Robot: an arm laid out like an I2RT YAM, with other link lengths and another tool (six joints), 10 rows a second.
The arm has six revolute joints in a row. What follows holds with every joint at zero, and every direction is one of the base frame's. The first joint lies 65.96 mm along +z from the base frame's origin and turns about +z. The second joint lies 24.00 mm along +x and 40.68 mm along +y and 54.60 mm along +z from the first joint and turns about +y. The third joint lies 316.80 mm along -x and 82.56 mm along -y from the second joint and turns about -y. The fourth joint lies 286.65 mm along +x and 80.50 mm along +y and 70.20 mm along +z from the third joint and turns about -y. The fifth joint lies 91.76 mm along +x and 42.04 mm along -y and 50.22 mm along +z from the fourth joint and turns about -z. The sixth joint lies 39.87 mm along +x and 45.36 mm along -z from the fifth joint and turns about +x. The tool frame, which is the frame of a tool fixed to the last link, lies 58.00 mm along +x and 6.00 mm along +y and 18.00 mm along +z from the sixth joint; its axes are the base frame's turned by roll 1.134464, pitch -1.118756 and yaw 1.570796 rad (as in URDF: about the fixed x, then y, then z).
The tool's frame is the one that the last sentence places.
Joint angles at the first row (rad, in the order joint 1, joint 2, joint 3, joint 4, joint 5, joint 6):
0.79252 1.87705 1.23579 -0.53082 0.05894 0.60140
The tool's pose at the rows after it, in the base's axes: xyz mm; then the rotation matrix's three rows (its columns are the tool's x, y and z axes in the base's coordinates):
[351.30 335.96 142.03], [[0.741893 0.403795 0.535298], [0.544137 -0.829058 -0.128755], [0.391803 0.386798 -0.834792]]
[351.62 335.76 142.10], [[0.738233 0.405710 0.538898], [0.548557 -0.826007 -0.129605], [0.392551 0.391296 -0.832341]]
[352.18 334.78 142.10], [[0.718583 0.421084 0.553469], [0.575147 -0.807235 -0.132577], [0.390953 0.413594 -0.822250]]
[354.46 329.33 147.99], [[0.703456 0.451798 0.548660], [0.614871 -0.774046 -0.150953], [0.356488 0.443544 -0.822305]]
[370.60 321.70 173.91], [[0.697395 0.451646 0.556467], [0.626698 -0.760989 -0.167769], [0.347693 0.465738 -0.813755]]
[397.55 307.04 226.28], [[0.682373 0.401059 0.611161], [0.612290 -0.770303 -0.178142], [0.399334 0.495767 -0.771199]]
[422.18 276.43 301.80], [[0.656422 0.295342 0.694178], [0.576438 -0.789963 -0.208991], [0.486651 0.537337 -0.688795]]
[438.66 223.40 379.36], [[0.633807 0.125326 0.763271], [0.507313 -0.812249 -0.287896], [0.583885 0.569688 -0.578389]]
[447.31 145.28 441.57], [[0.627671 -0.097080 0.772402], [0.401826 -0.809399 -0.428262], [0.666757 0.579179 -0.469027]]
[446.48 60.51 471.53], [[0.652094 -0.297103 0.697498], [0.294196 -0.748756 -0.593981], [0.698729 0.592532 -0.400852]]
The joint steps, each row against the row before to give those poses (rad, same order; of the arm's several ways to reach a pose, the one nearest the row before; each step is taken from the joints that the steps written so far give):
0.00037 -0.00001 0.00000 -0.00039 0.00114 -0.00191
-0.00037 0.00003 0.00002 0.00038 0.00306 -0.00610
-0.00115 -0.00001 0.00037 -0.00305 0.01182 -0.03396
-0.01220 0.00001 0.03320 -0.06866 0.00496 -0.05035
-0.03434 -0.00267 0.09080 -0.09996 0.00801 -0.04502
-0.05379 -0.02483 0.12774 -0.09115 0.03090 -0.04921
-0.06868 -0.05263 0.14726 -0.08964 0.05874 -0.04998
-0.09421 -0.06788 0.12365 -0.05764 0.07592 -0.03585
-0.14000 -0.07020 0.07550 -0.02096 0.07553 -0.01945
-0.16289 -0.05076 0.01944 -0.01144 0.06676 -0.01107

